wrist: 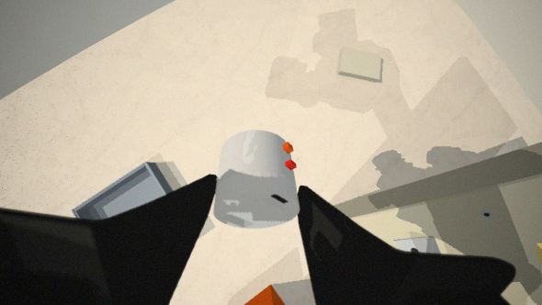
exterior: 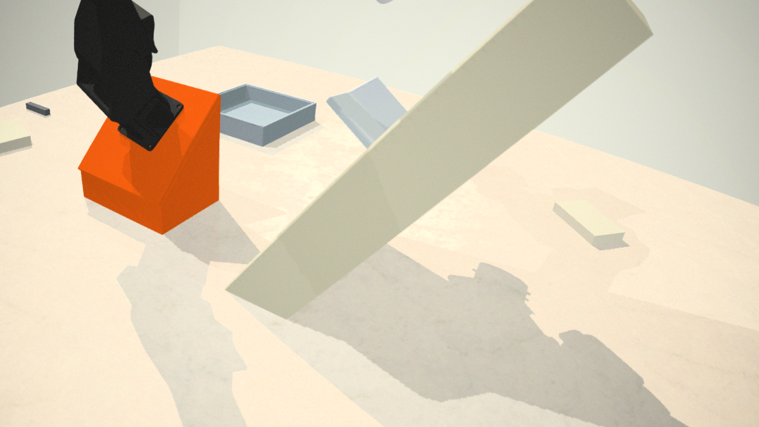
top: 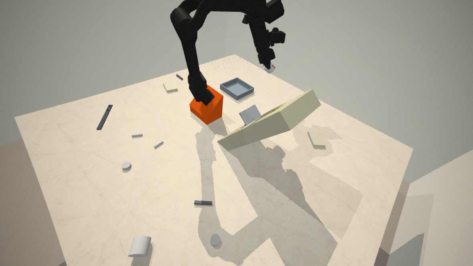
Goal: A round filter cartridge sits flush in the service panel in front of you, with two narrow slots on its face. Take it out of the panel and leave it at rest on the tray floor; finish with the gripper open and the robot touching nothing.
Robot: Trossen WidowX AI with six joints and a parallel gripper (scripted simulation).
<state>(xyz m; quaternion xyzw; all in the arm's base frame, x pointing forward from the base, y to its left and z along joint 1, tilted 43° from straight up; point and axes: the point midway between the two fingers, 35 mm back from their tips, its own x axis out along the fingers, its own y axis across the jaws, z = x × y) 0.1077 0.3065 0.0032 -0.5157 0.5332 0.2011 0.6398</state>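
My gripper tip is now 23 cm past the grey tray, 4 cm to the right of it and 26 cm above it. Also, from my gripper tip: cream service panel: 19 cm ahead, 20 cm to the right, 10 cm below; then filter cartridge: right at my gripper tip.
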